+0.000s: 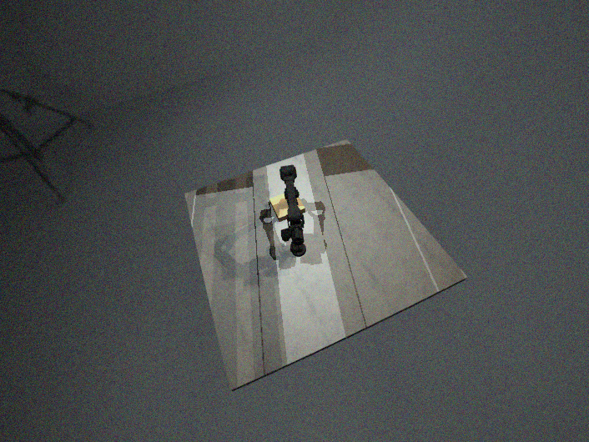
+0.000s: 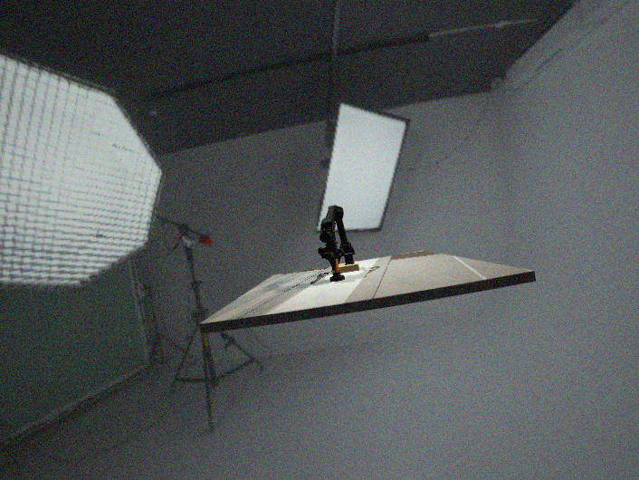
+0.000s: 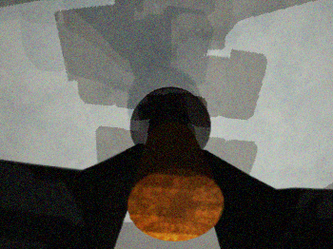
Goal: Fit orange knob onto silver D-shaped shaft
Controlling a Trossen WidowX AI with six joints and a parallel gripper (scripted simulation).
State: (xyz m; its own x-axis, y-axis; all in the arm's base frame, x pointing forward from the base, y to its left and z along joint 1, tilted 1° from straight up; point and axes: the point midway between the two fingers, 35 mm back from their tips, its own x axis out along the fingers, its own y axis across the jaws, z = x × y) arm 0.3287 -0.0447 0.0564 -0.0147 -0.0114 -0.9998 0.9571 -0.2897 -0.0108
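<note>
Now: gripper tip 3 cm below the orange knob. Also, from my gripper tip: dark round pedestal (4 cm below).
</note>
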